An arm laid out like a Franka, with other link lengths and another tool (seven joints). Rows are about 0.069 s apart.
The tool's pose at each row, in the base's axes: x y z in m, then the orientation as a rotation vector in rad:
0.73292, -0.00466, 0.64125, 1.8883, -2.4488, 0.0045
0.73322, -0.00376, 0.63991, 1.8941, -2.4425, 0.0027
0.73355, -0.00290, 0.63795, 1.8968, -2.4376, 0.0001
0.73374, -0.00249, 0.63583, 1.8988, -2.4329, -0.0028
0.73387, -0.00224, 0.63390, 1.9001, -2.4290, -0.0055
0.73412, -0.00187, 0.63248, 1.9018, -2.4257, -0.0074
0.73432, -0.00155, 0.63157, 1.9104, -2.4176, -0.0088
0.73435, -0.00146, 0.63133, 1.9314, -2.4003, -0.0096
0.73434, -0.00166, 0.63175, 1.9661, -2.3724, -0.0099
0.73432, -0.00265, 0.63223, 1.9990, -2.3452, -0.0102
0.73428, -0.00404, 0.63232, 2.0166, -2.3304, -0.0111
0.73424, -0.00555, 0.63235, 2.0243, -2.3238, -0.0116
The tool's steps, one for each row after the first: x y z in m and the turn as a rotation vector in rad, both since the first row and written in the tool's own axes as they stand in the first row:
-0.00100, -0.00010, 0.00130, -0.0017, 0.0005, -0.0055
-0.00200, -0.00025, 0.00322, -0.0043, 0.0013, -0.0089
-0.00253, -0.00039, 0.00531, -0.0072, 0.0021, -0.0118
-0.00288, -0.00051, 0.00723, -0.0100, 0.0029, -0.0141
-0.00336, -0.00069, 0.00862, -0.0118, 0.0034, -0.0163
-0.00376, -0.00083, 0.00952, -0.0130, 0.0038, -0.0239
-0.00386, -0.00084, 0.00975, -0.0134, 0.0040, -0.0416
-0.00365, -0.00087, 0.00934, -0.0127, 0.0041, -0.0705
-0.00267, -0.00109, 0.00889, -0.0121, 0.0041, -0.0982
-0.00131, -0.00140, 0.00885, -0.0122, 0.0038, -0.1131
0.00016, -0.00175, 0.00887, -0.0122, 0.0036, -0.1197

